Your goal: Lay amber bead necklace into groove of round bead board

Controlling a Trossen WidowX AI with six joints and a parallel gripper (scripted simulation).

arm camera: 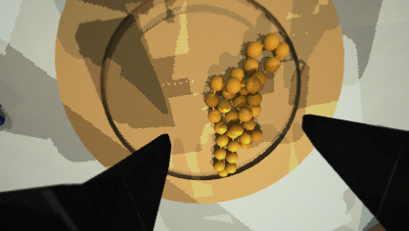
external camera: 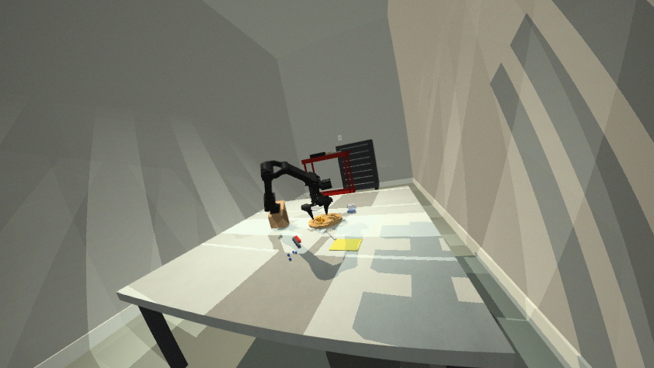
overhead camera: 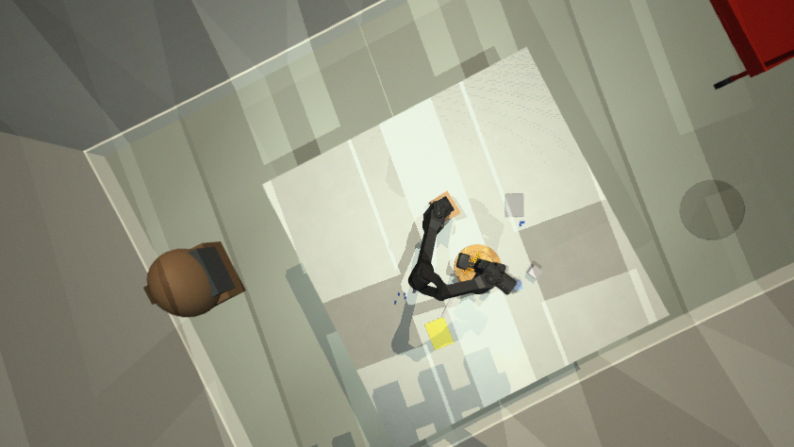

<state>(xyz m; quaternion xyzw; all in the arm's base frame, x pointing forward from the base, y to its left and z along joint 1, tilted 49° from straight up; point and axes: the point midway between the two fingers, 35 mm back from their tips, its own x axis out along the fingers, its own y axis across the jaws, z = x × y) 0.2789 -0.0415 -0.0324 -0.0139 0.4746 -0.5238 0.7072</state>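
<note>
My gripper tip is now 30 mm short of the round bead board and 30 mm above it. The rest, counted from my gripper tip: light blue cube: 180 mm ahead, 110 mm to the left, 20 mm below; then red-handled tool: 230 mm to the right, 60 mm behind, 20 mm below; then white cube: 200 mm to the left, 170 mm ahead, 20 mm below.
</note>
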